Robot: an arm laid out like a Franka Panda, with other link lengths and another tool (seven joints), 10 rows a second.
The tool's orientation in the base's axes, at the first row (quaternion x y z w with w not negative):
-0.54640 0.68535 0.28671 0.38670
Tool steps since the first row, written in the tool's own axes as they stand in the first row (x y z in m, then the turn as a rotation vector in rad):
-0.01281 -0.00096 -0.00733 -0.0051 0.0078 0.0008
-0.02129 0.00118 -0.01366 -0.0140 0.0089 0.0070
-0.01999 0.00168 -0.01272 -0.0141 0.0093 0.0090
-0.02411 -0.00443 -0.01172 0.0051 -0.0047 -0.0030
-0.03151 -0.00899 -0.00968 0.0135 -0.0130 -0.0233
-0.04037 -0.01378 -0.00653 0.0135 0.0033 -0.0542
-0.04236 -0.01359 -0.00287 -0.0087 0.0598 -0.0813
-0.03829 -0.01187 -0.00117 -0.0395 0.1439 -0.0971
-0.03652 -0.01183 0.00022 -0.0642 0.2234 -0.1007
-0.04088 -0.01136 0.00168 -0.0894 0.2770 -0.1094
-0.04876 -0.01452 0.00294 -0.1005 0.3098 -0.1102
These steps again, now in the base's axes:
0.00067 0.00055 0.01476 -0.0069 0.0052 0.0036
-0.00190 0.00036 0.02525 -0.0057 0.0152 0.0078
-0.00231 0.00057 0.02363 -0.0056 0.0170 0.0068
0.00426 0.00210 0.02675 0.0034 -0.0063 -0.0026
0.00990 0.00657 0.03203 0.0062 -0.0292 0.0015
0.01615 0.01267 0.03796 -0.0164 -0.0505 0.0176
0.01697 0.01675 0.03767 -0.0748 -0.0475 0.0492
0.01524 0.01640 0.03327 -0.1566 -0.0240 0.0812
0.01532 0.01661 0.03103 -0.2320 0.0050 0.1016
0.01564 0.02021 0.03391 -0.2833 0.0240 0.1259
0.01979 0.02464 0.03997 -0.3142 0.0370 0.1347

